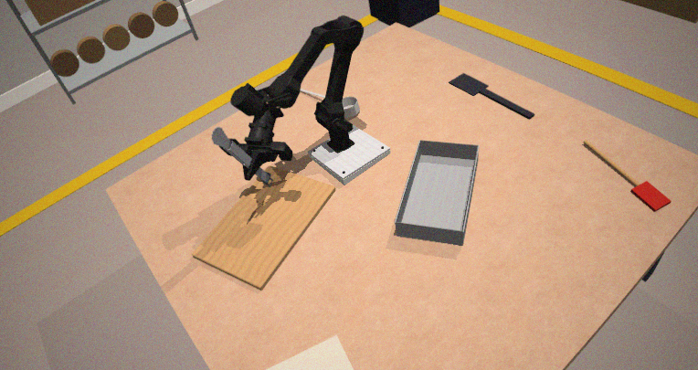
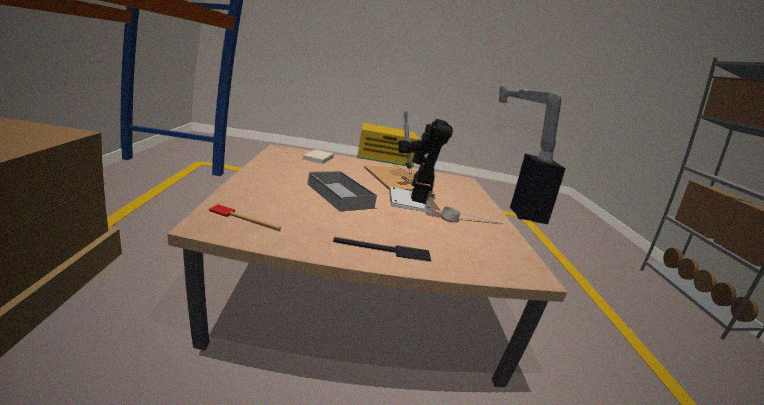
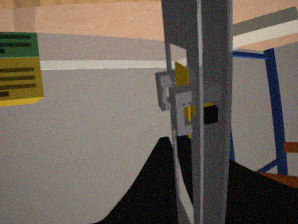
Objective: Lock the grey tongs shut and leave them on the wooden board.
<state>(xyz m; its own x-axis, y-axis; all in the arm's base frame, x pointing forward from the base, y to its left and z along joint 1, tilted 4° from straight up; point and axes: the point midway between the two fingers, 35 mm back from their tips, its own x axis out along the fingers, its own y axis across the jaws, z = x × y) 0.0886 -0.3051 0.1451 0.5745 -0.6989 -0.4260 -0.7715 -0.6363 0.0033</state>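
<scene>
My gripper tip is 160 mm above the wooden board. The rest, counted from my gripper tip: white block 460 mm ahead, 160 mm below, 130 mm to the right; then grey roasting tin 410 mm to the left, 250 mm ahead, 140 mm below; then black spatula 820 mm to the left, 170 mm below, 20 mm ahead.
</scene>
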